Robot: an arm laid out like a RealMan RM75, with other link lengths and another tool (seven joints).
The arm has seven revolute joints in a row. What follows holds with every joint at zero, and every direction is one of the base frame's. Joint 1 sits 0.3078 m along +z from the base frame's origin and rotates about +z. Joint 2 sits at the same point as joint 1 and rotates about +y. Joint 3 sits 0.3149 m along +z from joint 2 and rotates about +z. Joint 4 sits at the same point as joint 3 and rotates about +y. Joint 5 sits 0.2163 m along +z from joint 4 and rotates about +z. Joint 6 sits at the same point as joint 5 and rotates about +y. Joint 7 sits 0.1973 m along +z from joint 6 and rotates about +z. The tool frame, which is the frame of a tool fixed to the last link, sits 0.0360 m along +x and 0.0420 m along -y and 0.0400 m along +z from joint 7; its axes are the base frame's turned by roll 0.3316, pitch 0.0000 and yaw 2.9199 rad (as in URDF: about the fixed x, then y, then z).
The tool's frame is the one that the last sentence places.
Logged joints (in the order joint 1, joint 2, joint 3, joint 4, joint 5, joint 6, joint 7), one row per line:
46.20, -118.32, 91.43, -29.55, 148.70, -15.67, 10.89
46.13, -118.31, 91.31, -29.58, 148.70, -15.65, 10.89
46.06, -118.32, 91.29, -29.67, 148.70, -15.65, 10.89
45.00, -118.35, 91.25, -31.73, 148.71, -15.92, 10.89
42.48, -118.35, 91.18, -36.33, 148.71, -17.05, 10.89
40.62, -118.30, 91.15, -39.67, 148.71, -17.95, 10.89
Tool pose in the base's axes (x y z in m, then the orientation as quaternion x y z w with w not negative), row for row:
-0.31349, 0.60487, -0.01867, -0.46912, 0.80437, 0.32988, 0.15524
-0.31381, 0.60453, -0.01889, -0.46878, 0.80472, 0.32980, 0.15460
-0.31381, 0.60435, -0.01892, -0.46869, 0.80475, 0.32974, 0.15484
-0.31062, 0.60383, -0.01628, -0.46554, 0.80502, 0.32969, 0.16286
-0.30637, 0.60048, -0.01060, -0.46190, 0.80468, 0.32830, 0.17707
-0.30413, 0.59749, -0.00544, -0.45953, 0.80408, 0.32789, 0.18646
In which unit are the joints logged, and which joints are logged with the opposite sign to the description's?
The joints are logged in degrees. Opposite sign: joint 1, joint 3.
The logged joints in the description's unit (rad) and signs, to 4 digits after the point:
-0.8063, -2.0651, -1.5958, -0.5157, 2.5953, -0.2735, 0.1901
-0.8051, -2.0649, -1.5937, -0.5163, 2.5953, -0.2731, 0.1901
-0.8039, -2.0651, -1.5933, -0.5178, 2.5953, -0.2731, 0.1901
-0.7854, -2.0656, -1.5926, -0.5538, 2.5955, -0.2779, 0.1901
-0.7414, -2.0656, -1.5914, -0.6341, 2.5955, -0.2976, 0.1901
-0.7090, -2.0647, -1.5909, -0.6924, 2.5955, -0.3133, 0.1901

